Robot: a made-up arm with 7 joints. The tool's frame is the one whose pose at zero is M.
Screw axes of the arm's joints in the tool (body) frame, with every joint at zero. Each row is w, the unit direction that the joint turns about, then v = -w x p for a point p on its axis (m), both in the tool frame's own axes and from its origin. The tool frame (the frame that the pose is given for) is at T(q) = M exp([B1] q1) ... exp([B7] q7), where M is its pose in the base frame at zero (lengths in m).
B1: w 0 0 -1 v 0.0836 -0.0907 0
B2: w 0 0 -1 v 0.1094 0.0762 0
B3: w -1 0 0 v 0 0.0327 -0.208
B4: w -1 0 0 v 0 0.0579 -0.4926
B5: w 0 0 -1 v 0.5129 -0.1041 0
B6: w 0 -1 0 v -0.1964 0 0.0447
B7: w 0 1 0 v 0.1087 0 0.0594
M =
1 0 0 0.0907
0 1 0 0.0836
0 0 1 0.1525
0 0 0 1
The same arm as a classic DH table. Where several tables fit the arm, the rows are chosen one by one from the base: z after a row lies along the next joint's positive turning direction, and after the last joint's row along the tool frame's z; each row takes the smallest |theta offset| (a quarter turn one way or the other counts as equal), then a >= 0, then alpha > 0; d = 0 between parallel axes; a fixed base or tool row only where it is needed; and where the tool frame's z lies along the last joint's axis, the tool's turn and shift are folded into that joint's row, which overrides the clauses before.
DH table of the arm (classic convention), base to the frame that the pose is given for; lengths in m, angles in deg. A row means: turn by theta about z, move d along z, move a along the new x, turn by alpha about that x. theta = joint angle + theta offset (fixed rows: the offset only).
base (fixed): a 0  alpha 180  d 0  theta_offset 0
joint 1: a 0.1689  alpha 0  d 0  theta_offset 8.79
joint 2: a 0.0986  alpha -90  d -0.1198  theta_offset 81.21
joint 3: a 0.2857  alpha 0  d 0  theta_offset -5.06
joint 4: a 0.0203  alpha 90  d 0.1803  theta_offset 5.06
joint 5: a 0.0594  alpha -90  d 0.1385  theta_offset -90
joint 6: a 0.1361  alpha 180  d 0  theta_offset 40.11
joint 7: a -0.0594  alpha 90  d 0.5129  theta_offset 40.11
tool (fixed): a 0  alpha 0  d 0.1087  theta_offset 0

